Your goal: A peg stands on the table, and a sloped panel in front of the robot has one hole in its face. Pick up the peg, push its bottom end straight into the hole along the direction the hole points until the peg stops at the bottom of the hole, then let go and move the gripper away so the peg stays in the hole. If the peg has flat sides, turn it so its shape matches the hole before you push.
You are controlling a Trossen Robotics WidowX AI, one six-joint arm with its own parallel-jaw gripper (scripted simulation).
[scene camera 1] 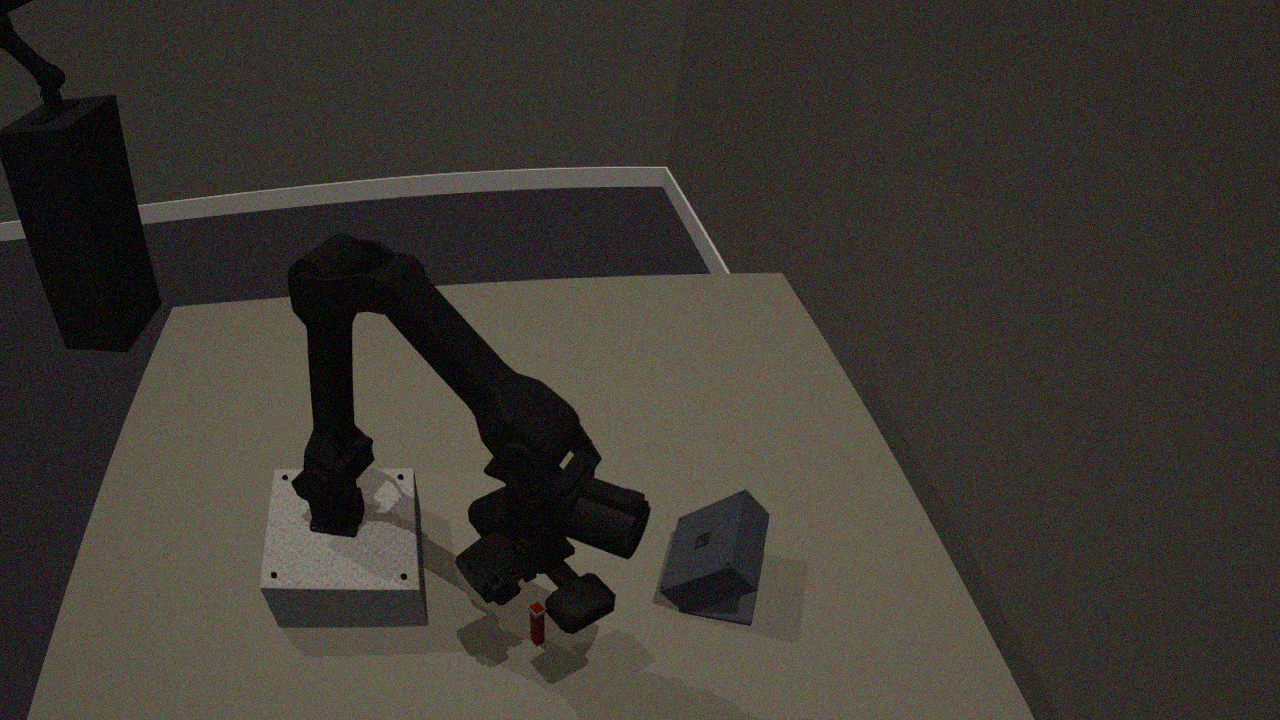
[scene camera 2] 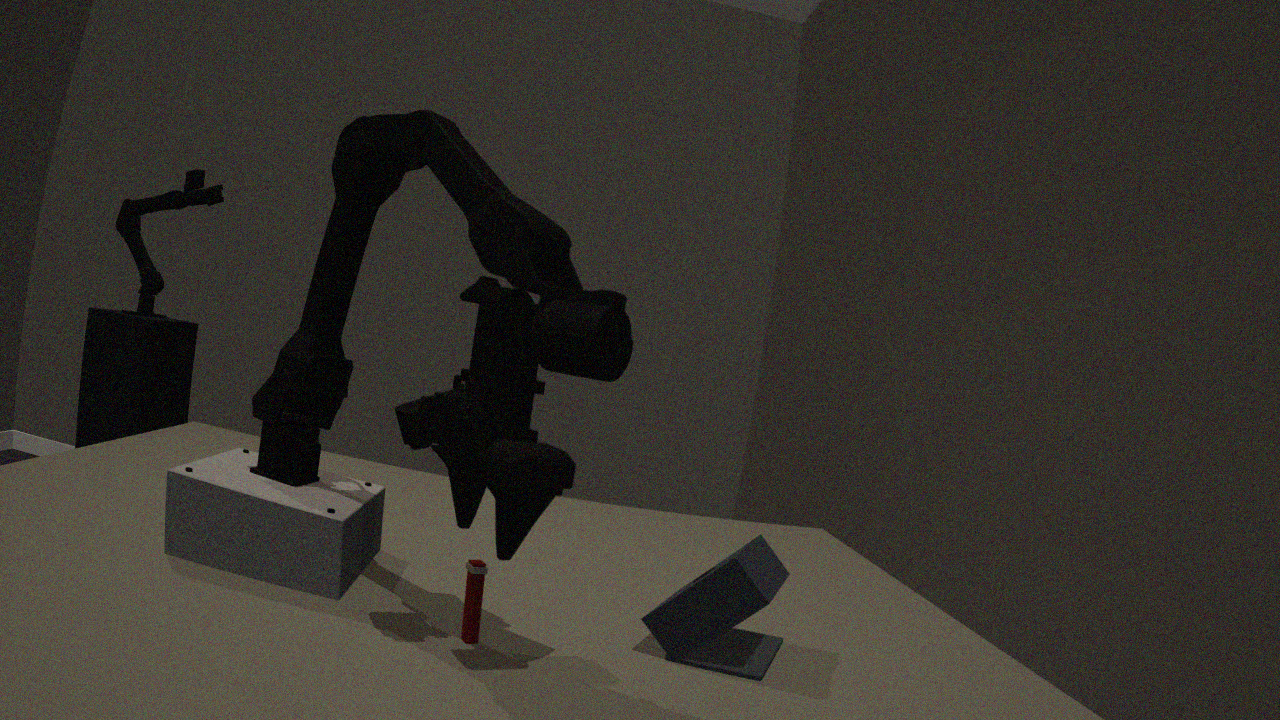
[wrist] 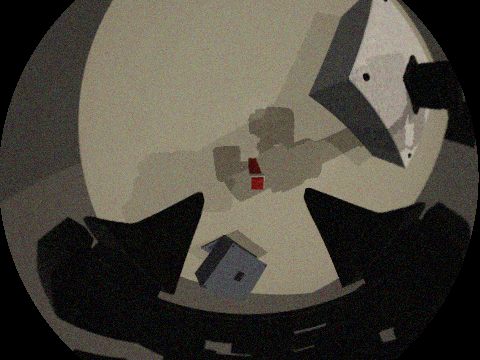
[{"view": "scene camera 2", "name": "my gripper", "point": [482, 543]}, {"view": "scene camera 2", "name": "blue-grey sloped panel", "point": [735, 589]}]
